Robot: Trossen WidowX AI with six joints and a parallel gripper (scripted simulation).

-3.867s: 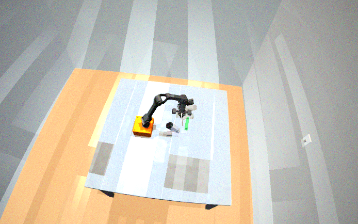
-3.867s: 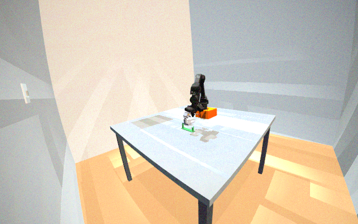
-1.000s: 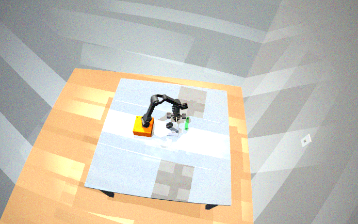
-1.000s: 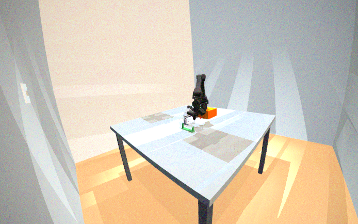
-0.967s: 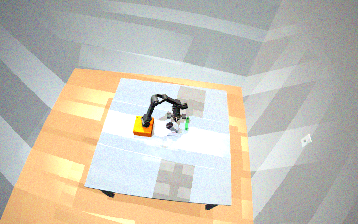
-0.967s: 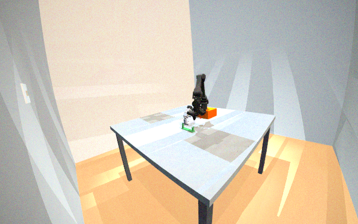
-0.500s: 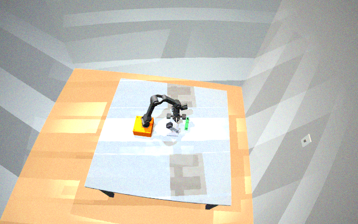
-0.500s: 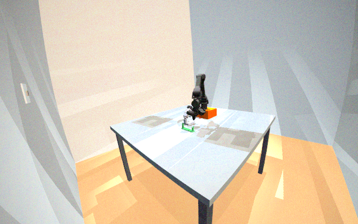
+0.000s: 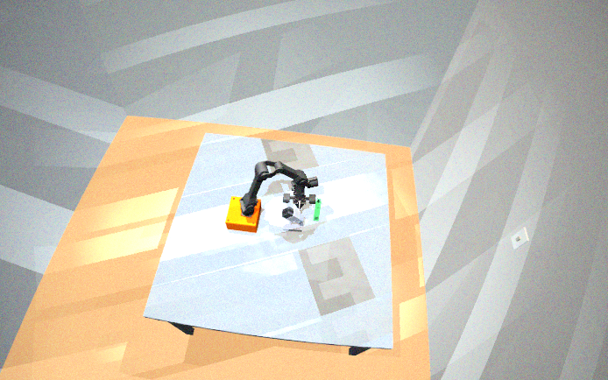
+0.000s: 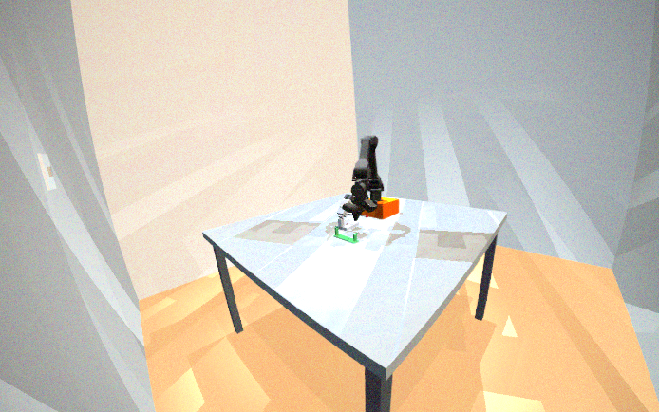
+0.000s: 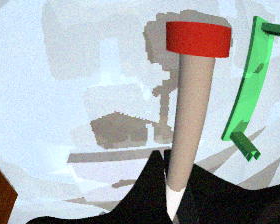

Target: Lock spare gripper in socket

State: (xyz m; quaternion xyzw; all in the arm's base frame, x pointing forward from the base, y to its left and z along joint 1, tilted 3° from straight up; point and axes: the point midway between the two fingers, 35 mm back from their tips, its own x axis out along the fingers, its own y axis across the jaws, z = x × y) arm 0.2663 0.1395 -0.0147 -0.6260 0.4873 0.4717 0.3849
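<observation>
Now: gripper tip 8 cm to the left of the mount and 1 cm short of it. From my gripper tip the other things lie so: spare gripper (9 cm to the right, 6 cm above, 2 cm behind); then green bracket (10 cm ahead, 5 cm to the left, 3 cm below).
</observation>
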